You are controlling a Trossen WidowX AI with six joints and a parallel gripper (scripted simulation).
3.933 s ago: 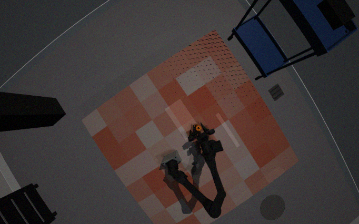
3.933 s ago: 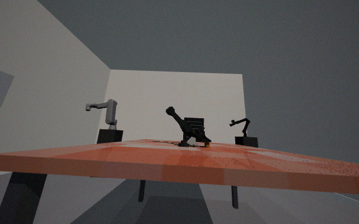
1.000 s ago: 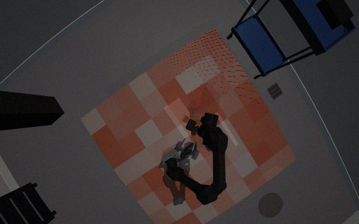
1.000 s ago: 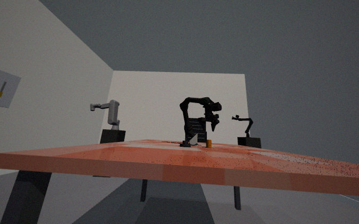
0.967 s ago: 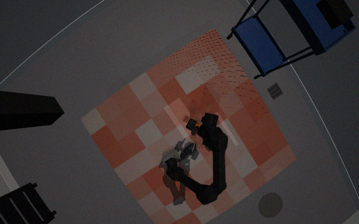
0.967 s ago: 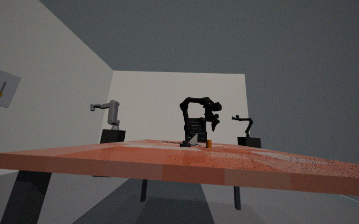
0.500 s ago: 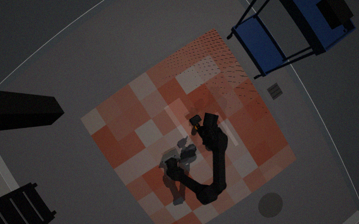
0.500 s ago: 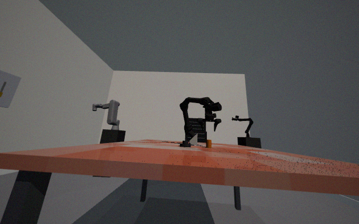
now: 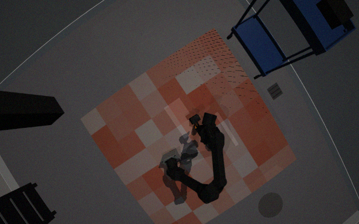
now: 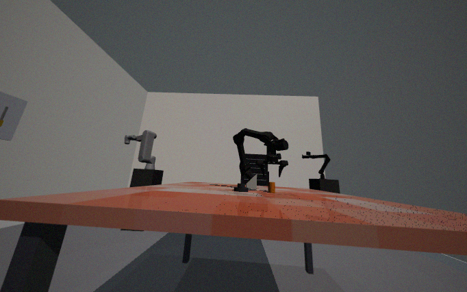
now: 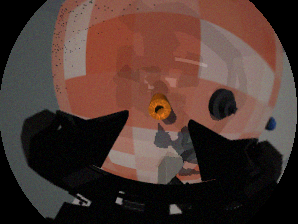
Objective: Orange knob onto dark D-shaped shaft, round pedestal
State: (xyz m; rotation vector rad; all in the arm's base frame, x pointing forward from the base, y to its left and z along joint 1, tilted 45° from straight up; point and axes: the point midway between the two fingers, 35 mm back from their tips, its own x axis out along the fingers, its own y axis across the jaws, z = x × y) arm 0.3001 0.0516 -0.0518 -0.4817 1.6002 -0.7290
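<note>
Right now the orange knob is 60 mm below my gripper tip. The rest, counted from my gripper tip: dark round pedestal 10 mm ahead, 180 mm to the right, 60 mm below.
</note>
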